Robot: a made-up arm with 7 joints. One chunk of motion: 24 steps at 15 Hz.
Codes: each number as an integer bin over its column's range. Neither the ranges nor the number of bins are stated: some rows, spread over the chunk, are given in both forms.
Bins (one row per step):
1: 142 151 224 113 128 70
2: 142 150 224 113 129 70
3: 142 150 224 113 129 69
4: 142 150 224 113 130 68
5: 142 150 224 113 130 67
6: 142 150 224 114 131 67
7: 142 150 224 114 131 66
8: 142 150 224 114 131 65
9: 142 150 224 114 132 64
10: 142 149 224 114 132 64
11: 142 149 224 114 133 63
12: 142 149 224 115 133 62
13: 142 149 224 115 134 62
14: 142 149 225 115 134 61
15: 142 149 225 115 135 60
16: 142 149 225 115 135 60
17: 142 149 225 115 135 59
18: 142 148 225 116 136 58
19: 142 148 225 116 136 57
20: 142 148 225 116 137 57
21: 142 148 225 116 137 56
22: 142 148 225 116 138 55
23: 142 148 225 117 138 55
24: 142 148 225 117 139 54
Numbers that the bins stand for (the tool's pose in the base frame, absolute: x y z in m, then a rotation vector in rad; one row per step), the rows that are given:
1: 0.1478 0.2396 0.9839 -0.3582 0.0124 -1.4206
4: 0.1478 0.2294 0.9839 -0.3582 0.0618 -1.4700
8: 0.1478 0.2294 0.9839 -0.3335 0.0865 -1.5441
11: 0.1478 0.2192 0.9839 -0.3335 0.1359 -1.5935
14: 0.1478 0.2192 0.9941 -0.3088 0.1606 -1.6429
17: 0.1478 0.2192 0.9941 -0.3088 0.1853 -1.6924
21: 0.1478 0.2090 0.9941 -0.2841 0.2347 -1.7665
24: 0.1478 0.2090 0.9941 -0.2594 0.2841 -1.8159
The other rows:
2: 0.1478 0.2294 0.9839 -0.3582 0.0371 -1.4206
3: 0.1478 0.2294 0.9839 -0.3582 0.0371 -1.4453
5: 0.1478 0.2294 0.9839 -0.3582 0.0618 -1.4947
6: 0.1478 0.2294 0.9839 -0.3335 0.0865 -1.4947
7: 0.1478 0.2294 0.9839 -0.3335 0.0865 -1.5194
9: 0.1478 0.2294 0.9839 -0.3335 0.1112 -1.5688
10: 0.1478 0.2192 0.9839 -0.3335 0.1112 -1.5688
12: 0.1478 0.2192 0.9839 -0.3088 0.1359 -1.6182
13: 0.1478 0.2192 0.9839 -0.3088 0.1606 -1.6182
15: 0.1478 0.2192 0.9941 -0.3088 0.1853 -1.6676
16: 0.1478 0.2192 0.9941 -0.3088 0.1853 -1.6676
18: 0.1478 0.2090 0.9941 -0.2841 0.2100 -1.7171
19: 0.1478 0.2090 0.9941 -0.2841 0.2100 -1.7418
20: 0.1478 0.2090 0.9941 -0.2841 0.2347 -1.7418
22: 0.1478 0.2090 0.9941 -0.2841 0.2594 -1.7912
23: 0.1478 0.2090 0.9941 -0.2594 0.2594 -1.7912

